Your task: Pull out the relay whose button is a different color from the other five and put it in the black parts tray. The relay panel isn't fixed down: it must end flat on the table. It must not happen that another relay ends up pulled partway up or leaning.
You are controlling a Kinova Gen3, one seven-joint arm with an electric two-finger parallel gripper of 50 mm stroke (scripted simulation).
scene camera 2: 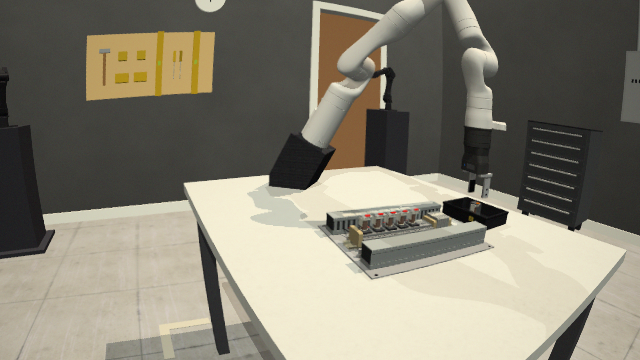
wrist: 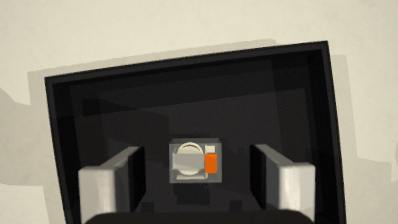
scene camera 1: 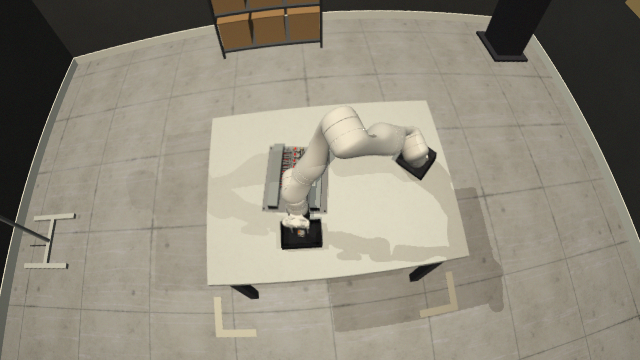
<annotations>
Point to a black parts tray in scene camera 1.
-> At 314, 238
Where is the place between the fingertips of my gripper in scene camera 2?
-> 477, 194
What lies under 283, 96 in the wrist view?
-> A black parts tray.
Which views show the black parts tray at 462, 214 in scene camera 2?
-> Scene camera 2, the wrist view and scene camera 1: all of them.
</annotations>
